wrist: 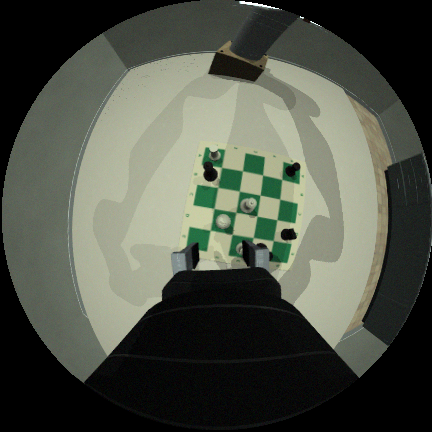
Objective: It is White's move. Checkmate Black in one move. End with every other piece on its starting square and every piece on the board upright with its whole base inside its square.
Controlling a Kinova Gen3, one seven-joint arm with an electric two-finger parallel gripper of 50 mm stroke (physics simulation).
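Frame: origin at the arm's base, x back, y right, z up, level; centimetres.
Seen in the pictures: gripper, fingertip midpoint: [220,250]; arm's base at its link origin: [245,51].
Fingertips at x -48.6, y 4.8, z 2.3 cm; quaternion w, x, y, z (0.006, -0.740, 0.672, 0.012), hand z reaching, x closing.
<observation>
Offsets run from my fingertips to a thing's top centre.
The green and cream chessboard {dx +6.6, dy -4.3, dz -9.2 cm} [230,180] lies in the middle of the wrist view. A white piece {dx +15.4, dy +2.0, dz -5.9 cm} [214,154] stands on its upper left corner square, with a black piece {dx +11.6, dy +2.6, dz -3.9 cm} [210,172] just below it. Another black piece {dx +13.5, dy -12.6, dz -5.9 cm} [292,170] is at the upper right corner. A white piece {dx +6.2, dy -4.1, dz -3.9 cm} [249,204] stands on the central green square; a round-topped white piece {dx +3.3, dy +0.0, dz -2.9 cm} [223,221] is on the green square diagonally below left. A black piece {dx +1.5, dy -11.6, dz -5.2 cm} [288,234] is near the right edge. My gripper [220,250] is open and empty over the board's lower edge. Its right finger partly hides a white piece {dx -1.3, dy -3.5, dz -4.8 cm} [239,248] and a black piece [263,247].
A brown block-shaped base [236,67] with a dark grey cylinder [262,32] on it stands beyond the board at the top. A dark panel [407,245] stands at the far right. Grey walls surround the pale surface, and the arm's shadows fall across it.
</observation>
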